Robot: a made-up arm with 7 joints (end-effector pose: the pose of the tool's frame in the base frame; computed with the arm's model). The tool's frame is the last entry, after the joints.
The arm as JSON. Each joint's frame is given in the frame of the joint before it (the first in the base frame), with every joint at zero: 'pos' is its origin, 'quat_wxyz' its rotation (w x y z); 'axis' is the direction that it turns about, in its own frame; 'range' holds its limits. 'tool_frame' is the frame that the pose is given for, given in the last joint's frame.
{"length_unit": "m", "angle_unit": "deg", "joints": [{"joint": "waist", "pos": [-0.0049, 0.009, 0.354], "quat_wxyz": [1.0, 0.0, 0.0, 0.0], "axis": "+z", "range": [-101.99, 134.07]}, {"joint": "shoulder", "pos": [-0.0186, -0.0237, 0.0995], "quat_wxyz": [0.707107, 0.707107, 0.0, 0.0], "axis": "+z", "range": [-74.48, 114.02]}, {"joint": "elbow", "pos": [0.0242, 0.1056, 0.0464], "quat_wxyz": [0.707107, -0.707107, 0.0, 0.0], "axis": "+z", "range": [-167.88, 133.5]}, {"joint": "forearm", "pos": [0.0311, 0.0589, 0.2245], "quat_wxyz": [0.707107, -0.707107, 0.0, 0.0], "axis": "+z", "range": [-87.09, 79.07]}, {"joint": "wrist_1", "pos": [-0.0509, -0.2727, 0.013], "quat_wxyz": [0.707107, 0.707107, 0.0, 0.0], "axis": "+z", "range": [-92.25, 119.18]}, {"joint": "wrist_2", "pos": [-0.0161, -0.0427, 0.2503], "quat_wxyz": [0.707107, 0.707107, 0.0, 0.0], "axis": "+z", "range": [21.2, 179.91]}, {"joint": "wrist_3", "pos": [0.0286, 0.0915, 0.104], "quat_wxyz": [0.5, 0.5, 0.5, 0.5], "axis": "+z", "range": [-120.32, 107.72]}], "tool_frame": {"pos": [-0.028, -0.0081, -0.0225], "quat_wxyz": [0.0, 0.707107, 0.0, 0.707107]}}
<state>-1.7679 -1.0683 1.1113 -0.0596 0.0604 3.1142 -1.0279</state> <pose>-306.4 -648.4 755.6 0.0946 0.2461 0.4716 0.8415</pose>
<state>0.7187 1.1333 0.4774 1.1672 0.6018 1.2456 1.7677</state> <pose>-331.1 -161.6 1193.8 0.1990 0.5836 0.2597 0.7432</pose>
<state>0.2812 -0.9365 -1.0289 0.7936 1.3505 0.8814 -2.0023</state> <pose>789.3 -327.2 649.4 0.7594 -0.6110 0.1690 0.1463</pose>
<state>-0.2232 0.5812 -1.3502 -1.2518 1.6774 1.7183 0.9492</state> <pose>-316.4 440.6 881.0 0.5336 -0.2902 -0.4369 0.6635</pose>
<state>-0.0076 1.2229 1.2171 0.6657 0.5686 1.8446 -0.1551</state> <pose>-659.3 209.0 917.3 0.3428 0.0976 -0.6363 0.6842</pose>
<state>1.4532 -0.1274 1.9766 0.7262 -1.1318 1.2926 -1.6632</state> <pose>-98.4 -19.3 1373.4 0.3436 0.0592 -0.8820 0.3170</pose>
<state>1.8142 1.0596 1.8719 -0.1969 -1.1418 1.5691 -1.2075</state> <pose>543.6 -575.6 877.9 0.3769 0.7400 -0.5515 0.0782</pose>
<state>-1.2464 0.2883 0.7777 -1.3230 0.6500 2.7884 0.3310</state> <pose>-505.9 226.0 804.7 0.4109 0.0193 0.7088 -0.5730</pose>
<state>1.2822 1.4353 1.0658 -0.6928 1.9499 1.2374 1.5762</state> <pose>23.4 -887.7 455.6 0.4687 0.6316 -0.2290 -0.5736</pose>
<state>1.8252 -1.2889 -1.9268 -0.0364 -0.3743 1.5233 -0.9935</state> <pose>-321.4 767.3 654.4 0.0721 -0.6126 -0.7725 -0.1510</pose>
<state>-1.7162 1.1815 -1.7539 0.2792 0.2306 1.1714 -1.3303</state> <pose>-17.5 905.2 694.4 0.4756 0.1354 -0.0401 0.8683</pose>
